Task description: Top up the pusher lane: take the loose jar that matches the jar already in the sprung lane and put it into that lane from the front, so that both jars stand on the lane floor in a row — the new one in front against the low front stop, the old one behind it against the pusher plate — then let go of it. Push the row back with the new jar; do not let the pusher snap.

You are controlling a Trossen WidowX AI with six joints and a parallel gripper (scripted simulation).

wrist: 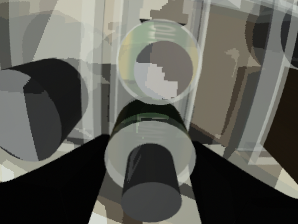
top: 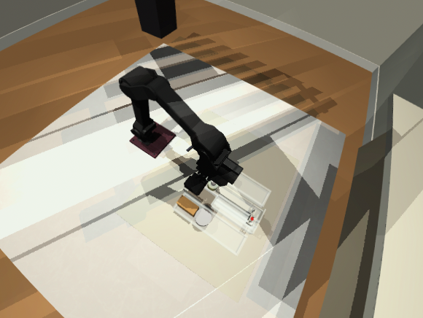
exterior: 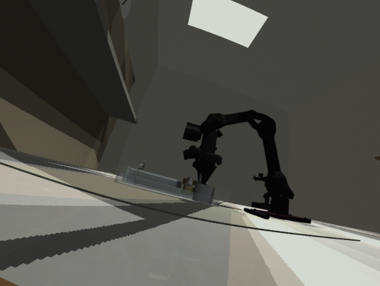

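Right now my gripper tip is 1 cm short of the brown box, 13 cm to the left of it and 2 cm above it. The rest, counted from my gripper tip: red mark: 23 cm ahead, 5 cm to the right, 2 cm above.
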